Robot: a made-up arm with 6 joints. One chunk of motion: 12 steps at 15 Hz.
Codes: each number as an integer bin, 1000 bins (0 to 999) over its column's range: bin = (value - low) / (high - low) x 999, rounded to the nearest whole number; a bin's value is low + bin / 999 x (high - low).
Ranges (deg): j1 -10..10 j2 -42..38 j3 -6..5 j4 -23..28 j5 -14..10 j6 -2..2
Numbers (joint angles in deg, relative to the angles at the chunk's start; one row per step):
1: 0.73 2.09 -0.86 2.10 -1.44 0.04
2: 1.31 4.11 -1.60 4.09 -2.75 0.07
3: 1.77 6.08 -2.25 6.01 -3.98 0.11
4: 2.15 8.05 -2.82 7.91 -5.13 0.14
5: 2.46 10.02 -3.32 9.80 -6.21 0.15
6: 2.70 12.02 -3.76 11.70 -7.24 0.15
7: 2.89 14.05 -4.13 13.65 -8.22 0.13
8: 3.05 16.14 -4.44 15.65 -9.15 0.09
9: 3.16 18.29 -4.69 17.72 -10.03 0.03
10: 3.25 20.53 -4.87 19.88 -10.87 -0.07
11: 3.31 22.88 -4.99 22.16 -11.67 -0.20
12: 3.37 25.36 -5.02 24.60 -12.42 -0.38
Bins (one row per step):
1: 536 551 467 492 523 509
2: 565 576 400 531 468 517
3: 588 600 341 568 417 527
4: 607 625 289 605 369 534
5: 622 650 243 642 324 537
6: 634 675 203 680 281 537
7: 644 700 170 718 241 532
8: 652 726 142 757 202 522
9: 657 753 119 798 165 507
10: 662 781 103 840 130 482
11: 665 810 92 885 97 450
12: 668 841 89 932 66 405

